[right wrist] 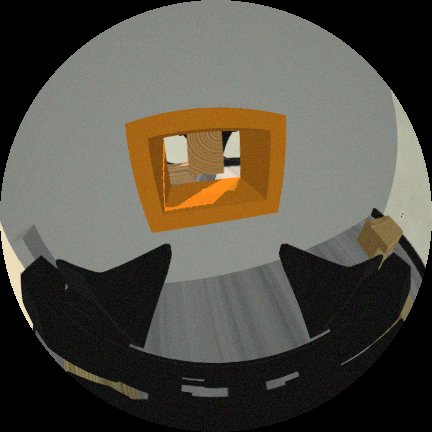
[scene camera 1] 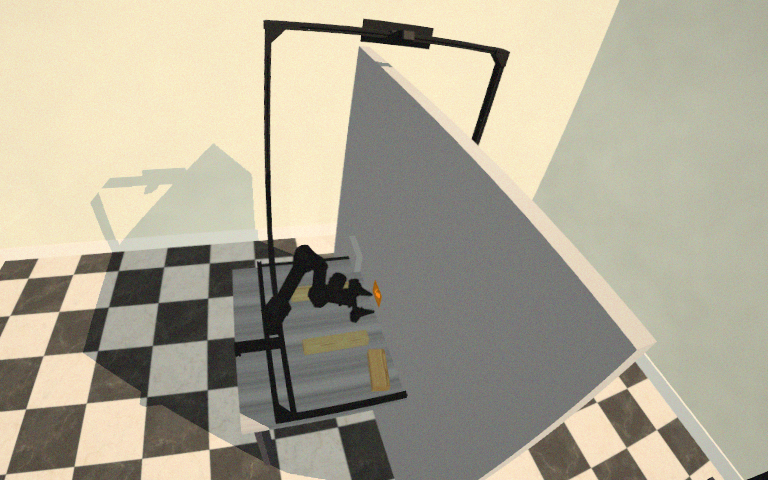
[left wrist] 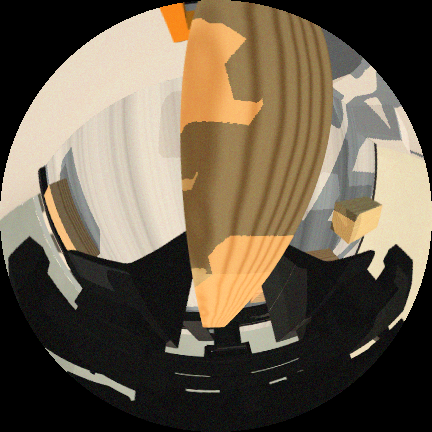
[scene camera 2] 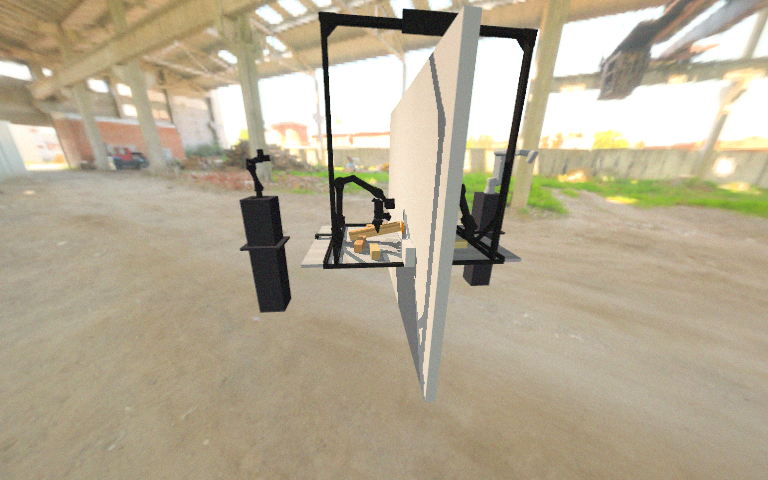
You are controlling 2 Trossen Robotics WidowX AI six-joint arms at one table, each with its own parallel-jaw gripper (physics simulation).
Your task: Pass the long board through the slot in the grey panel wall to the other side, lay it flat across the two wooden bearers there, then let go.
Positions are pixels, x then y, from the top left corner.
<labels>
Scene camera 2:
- grey panel wall: 429, 125, touched by my right gripper
</labels>
